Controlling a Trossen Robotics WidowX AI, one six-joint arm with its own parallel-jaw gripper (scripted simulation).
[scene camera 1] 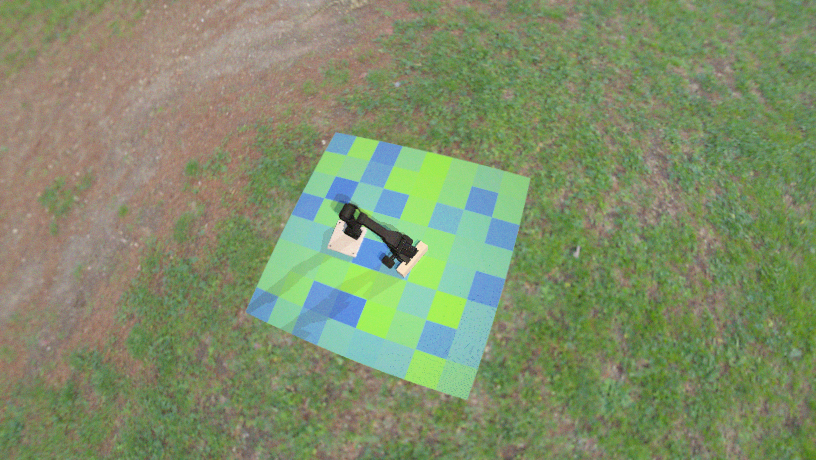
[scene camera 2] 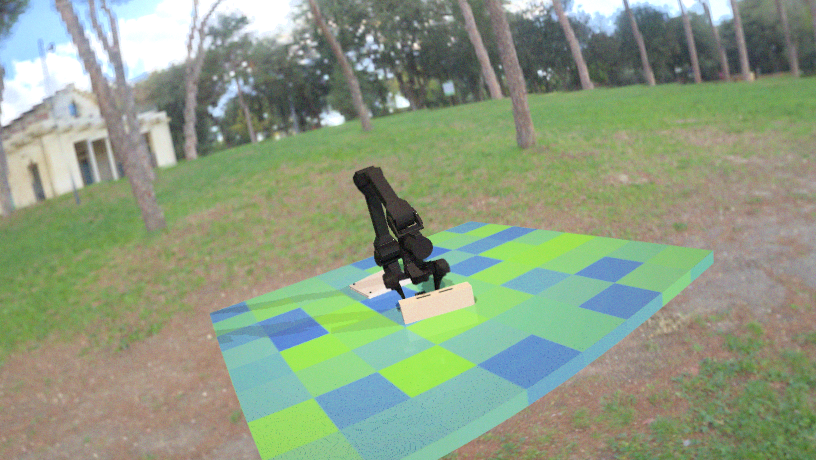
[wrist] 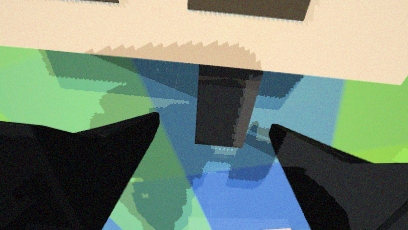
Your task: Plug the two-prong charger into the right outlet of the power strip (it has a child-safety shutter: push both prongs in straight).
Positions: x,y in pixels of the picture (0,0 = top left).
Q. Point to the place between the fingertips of the gripper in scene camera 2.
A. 422,300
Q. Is the gripper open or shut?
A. Open.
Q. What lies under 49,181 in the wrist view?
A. The gripper.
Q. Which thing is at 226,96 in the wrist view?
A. A two-prong charger.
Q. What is the gripper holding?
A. Nothing.
